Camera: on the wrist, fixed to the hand. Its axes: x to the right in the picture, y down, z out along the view.
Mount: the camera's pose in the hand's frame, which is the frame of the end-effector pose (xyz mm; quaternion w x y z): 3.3 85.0 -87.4 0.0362 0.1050 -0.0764 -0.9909
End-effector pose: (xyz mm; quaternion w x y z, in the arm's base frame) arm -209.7 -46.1 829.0 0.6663 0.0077 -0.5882 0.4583
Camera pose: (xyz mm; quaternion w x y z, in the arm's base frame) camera -194.9 53.2 759.7 0.4325 0.6881 -0.0164 -0.5824
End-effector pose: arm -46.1 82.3 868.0 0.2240 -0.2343 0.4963 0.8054
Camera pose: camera -85.6 -30.9 890.3 0.8687 -0.4152 -0.1467 -0.2270
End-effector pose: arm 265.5 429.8 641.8 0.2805 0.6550 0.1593 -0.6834
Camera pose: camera 386.3 413.1 643.3 0.7236 0.1569 -0.5616 0.3694
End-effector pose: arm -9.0 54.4 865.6 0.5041 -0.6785 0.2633 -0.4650
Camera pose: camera -76.5 -16.7 793.0 0.3511 0.2680 0.7501 0.4921
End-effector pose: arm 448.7 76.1 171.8 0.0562 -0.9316 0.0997 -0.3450
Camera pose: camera 381.5 -10.6 225.2 0.2344 0.1530 0.9600 0.0075
